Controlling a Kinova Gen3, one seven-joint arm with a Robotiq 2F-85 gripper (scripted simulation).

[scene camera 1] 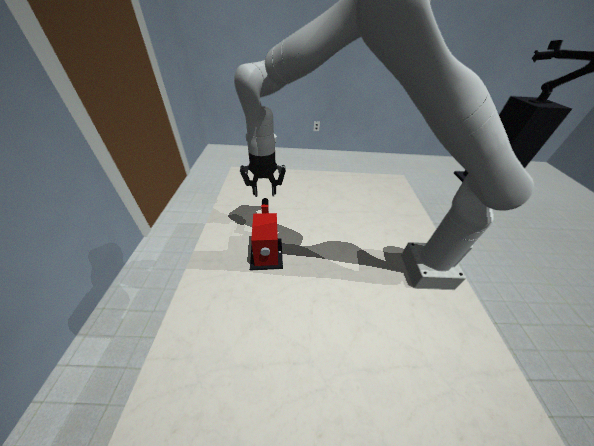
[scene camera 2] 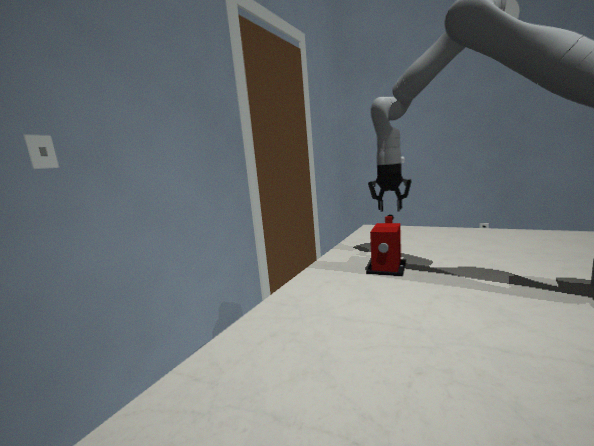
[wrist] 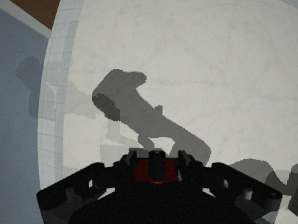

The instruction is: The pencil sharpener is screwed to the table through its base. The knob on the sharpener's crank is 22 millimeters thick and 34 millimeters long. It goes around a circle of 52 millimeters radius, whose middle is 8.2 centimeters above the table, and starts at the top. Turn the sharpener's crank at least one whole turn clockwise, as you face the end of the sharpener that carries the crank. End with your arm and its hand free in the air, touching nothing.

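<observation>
My gripper (scene camera 2: pixel 390 211), visible. Gripper (scene camera 1: pixel 264 195), visible too. Gripper (wrist: pixel 157 158), likewise.
</observation>
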